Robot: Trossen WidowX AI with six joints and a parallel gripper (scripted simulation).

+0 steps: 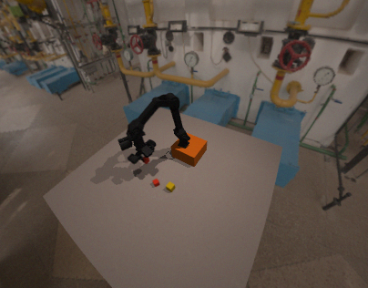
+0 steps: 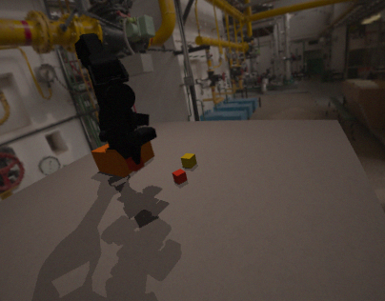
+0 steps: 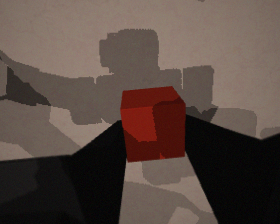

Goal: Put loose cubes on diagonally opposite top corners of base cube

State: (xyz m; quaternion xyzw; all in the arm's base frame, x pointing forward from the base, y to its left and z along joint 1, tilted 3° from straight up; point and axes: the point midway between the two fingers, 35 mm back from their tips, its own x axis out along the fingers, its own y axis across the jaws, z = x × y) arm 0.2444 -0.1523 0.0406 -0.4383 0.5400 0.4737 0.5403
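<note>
Right now the yellow base cube is 210 mm to the left of my gripper tip, 100 mm below it and 50 mm ahead of it.
</note>
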